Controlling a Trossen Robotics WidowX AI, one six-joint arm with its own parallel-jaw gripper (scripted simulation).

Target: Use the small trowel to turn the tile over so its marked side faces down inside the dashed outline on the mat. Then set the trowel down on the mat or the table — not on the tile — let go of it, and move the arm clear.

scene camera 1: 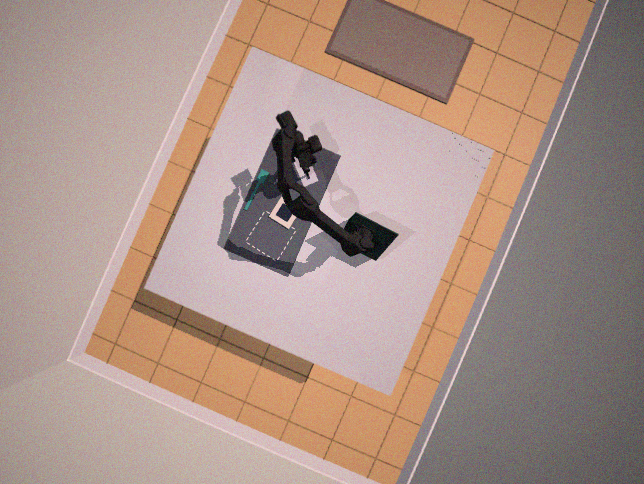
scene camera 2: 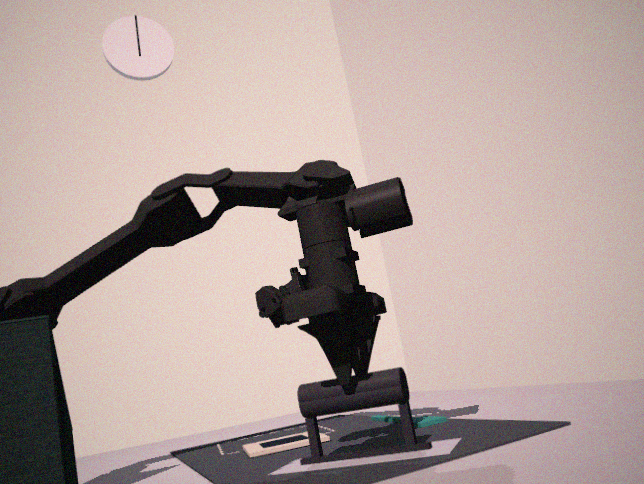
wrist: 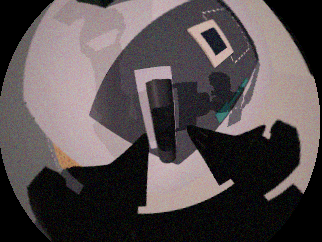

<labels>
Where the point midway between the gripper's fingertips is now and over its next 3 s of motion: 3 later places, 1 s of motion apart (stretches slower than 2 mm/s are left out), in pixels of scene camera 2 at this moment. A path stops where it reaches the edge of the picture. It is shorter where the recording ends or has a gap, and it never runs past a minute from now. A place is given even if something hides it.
My gripper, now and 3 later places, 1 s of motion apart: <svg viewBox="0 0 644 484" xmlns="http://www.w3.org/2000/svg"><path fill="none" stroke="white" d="M354 382L355 396L343 354L372 359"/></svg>
</labels>
